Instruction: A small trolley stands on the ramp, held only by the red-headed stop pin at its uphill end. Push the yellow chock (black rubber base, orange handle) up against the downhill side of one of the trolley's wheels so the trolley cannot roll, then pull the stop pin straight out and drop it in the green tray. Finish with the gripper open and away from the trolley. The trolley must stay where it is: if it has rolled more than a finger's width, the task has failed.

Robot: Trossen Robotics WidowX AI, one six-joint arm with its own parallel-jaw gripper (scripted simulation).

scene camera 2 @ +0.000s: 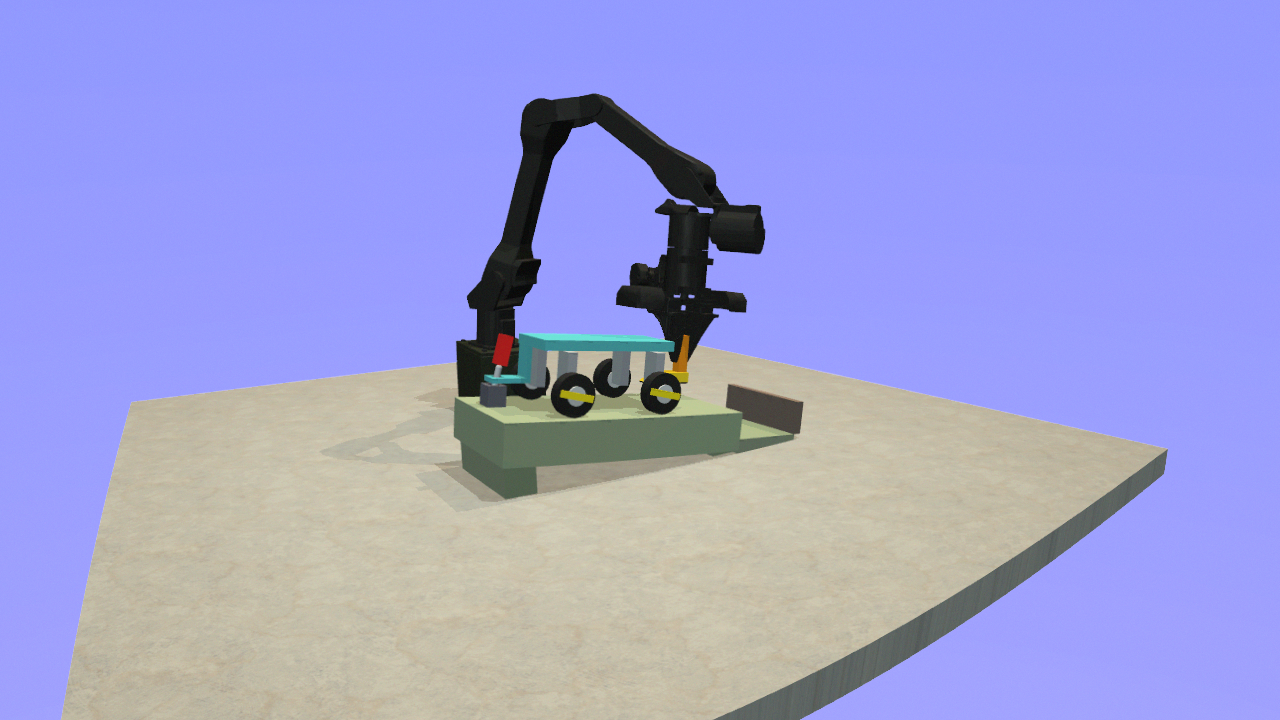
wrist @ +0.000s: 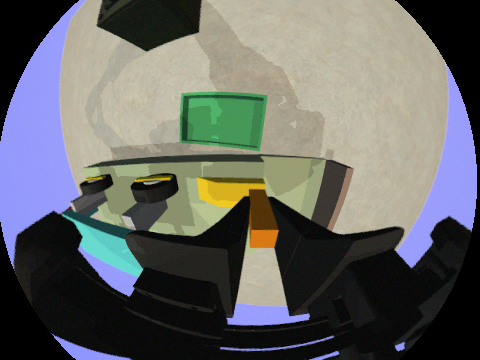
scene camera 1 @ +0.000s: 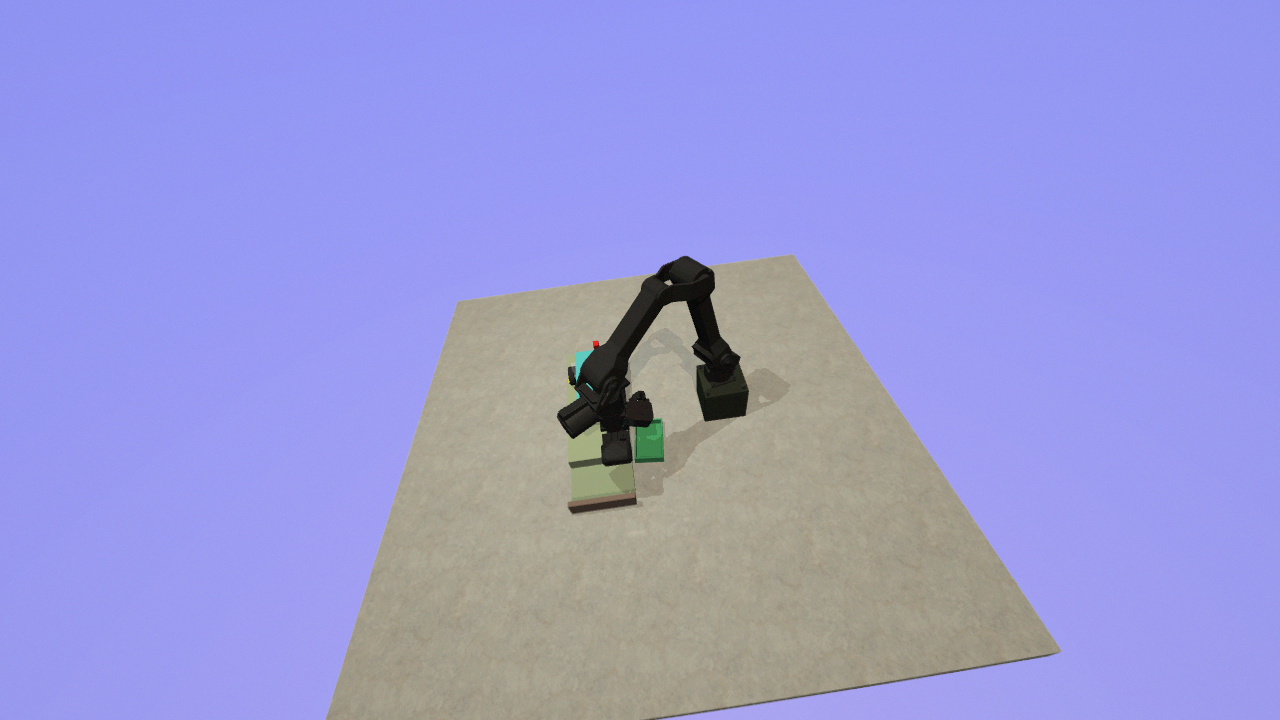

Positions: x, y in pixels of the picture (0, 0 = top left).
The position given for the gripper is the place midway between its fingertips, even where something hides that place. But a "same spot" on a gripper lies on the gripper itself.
The gripper shows in scene camera 2, in the wrist view and in scene camera 1 (618, 441). The same spot on a brown stop board: (wrist: 336, 177) is (scene camera 2: 734, 395). The same spot on the gripper: (scene camera 2: 693, 321) is (wrist: 292, 278).
